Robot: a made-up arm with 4 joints.
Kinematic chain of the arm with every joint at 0, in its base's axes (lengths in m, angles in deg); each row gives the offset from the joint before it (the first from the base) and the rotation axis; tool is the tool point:
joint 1: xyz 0 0 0.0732 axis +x
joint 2: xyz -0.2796 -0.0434 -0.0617 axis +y
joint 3: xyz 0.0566 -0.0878 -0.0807 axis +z
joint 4: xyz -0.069 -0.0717 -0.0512 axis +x
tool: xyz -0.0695 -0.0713 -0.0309
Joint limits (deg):
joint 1: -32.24..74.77
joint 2: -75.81..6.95
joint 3: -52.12..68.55
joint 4: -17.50..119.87
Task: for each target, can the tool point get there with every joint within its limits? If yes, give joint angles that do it. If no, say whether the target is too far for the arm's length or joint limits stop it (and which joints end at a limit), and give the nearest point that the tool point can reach.
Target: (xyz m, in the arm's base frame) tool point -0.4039 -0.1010 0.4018
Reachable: no: joint limits stop it (at a limit: joint 1, joint 2, joint 3, joint 4) | nearest point -0.1085 -0.2425 0.2784 | short by 0.350 m
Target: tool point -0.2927 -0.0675 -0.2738
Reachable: yes | joints 24.56 -19.60 -4.43 56.43
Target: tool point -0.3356 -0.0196 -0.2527
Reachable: yes | joints 26.54 -19.32 -31.74 25.04
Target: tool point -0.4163 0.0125 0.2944
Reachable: no: joint limits stop it (at a limit: joint 1, joint 2, joint 3, joint 4) | nearest point -0.4415 -0.1935 -0.0210 | short by 0.378 m
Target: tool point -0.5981 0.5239 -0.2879
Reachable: no: too far | nearest point -0.3978 0.2080 -0.1586 | short by 0.396 m
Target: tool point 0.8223 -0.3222 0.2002
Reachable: no: too far | nearest point -0.0525 -0.2863 0.1801 | short by 0.876 m
